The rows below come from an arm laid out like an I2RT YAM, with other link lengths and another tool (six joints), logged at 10 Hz.
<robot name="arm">
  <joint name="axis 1" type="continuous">
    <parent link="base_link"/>
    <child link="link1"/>
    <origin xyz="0 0 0.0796" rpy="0 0 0"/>
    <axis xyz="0 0 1"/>
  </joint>
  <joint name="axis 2" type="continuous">
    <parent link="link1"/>
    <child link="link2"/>
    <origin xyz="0.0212 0.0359 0.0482" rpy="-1.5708 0 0"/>
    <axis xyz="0 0 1"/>
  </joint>
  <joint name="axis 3" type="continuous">
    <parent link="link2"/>
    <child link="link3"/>
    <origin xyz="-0.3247 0 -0.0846" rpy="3.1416 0 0"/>
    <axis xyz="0 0 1"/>
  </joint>
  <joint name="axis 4" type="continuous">
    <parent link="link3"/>
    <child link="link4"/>
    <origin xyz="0.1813 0.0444 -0.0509" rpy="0 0 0"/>
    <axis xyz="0 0 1"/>
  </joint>
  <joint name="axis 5" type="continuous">
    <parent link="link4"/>
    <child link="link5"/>
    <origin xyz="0.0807 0.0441 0.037" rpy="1.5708 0 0"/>
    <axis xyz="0 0 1"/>
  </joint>
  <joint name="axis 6" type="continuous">
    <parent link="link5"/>
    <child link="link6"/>
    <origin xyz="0.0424 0 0.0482" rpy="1.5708 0 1.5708"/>
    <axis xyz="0 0 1"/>
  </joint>
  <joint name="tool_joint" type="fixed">
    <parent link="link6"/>
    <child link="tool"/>
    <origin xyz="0.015 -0.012 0.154" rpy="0.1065 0 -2.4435"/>
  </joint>
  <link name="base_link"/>
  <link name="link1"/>
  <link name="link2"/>
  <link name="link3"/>
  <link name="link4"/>
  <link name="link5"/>
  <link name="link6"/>
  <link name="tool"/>
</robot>
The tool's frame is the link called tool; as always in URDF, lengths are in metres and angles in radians. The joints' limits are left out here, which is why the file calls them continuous.
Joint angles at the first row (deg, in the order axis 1, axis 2, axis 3, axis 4, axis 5, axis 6):
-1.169 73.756 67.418 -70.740 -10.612 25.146
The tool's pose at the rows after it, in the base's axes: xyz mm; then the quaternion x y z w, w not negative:
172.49 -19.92 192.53 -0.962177 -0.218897 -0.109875 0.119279
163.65 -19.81 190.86 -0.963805 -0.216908 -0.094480 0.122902
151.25 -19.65 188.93 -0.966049 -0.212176 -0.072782 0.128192
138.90 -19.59 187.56 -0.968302 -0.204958 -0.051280 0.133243
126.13 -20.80 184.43 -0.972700 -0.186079 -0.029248 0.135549
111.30 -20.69 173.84 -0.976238 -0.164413 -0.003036 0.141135
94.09 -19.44 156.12 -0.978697 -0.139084 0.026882 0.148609
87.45 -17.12 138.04 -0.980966 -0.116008 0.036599 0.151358
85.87 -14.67 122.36 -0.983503 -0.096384 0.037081 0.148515
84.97 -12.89 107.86 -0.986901 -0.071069 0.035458 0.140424
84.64 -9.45 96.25 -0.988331 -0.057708 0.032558 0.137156
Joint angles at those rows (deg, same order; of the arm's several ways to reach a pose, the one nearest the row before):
-1.170 73.756 67.417 -71.788 -10.787 25.145
-1.169 73.734 67.417 -73.646 -10.764 25.147
-1.169 73.734 67.417 -76.227 -10.743 25.365
-1.172 73.735 67.418 -78.762 -10.699 25.865
-1.169 73.647 66.697 -80.598 -10.305 27.726
-1.169 73.559 63.461 -80.466 -10.284 29.825
-1.104 73.560 57.758 -78.216 -10.546 32.316
-0.250 73.581 52.031 -73.363 -10.830 35.683
1.650 73.581 47.178 -68.074 -10.721 39.899
4.318 73.582 42.697 -62.761 -10.065 45.606
7.004 73.646 39.046 -58.194 -9.868 49.931

